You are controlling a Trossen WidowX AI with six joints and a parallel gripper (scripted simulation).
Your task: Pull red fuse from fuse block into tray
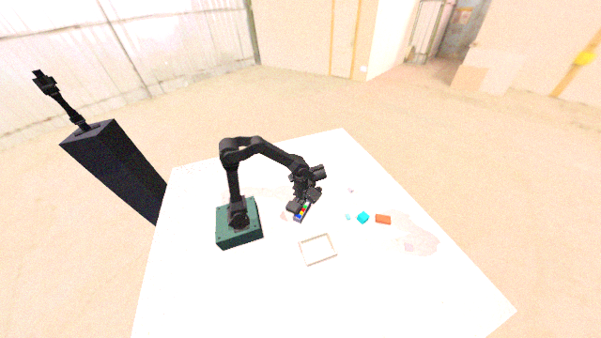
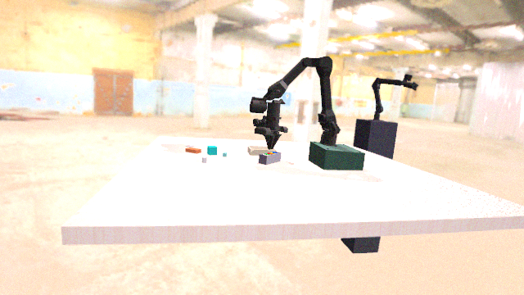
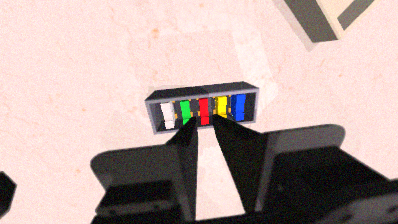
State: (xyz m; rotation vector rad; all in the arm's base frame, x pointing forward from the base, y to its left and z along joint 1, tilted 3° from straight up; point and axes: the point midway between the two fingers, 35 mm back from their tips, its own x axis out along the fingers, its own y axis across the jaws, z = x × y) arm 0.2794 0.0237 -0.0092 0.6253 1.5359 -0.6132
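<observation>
Right now my gripper tip is 19 cm to the left of the tray and 6 cm above it. From my gripper tip the other things lie so: orange block 34 cm ahead, 17 cm to the right, 5 cm below; then cyan cube 25 cm ahead, 13 cm to the right, 4 cm below.
</observation>
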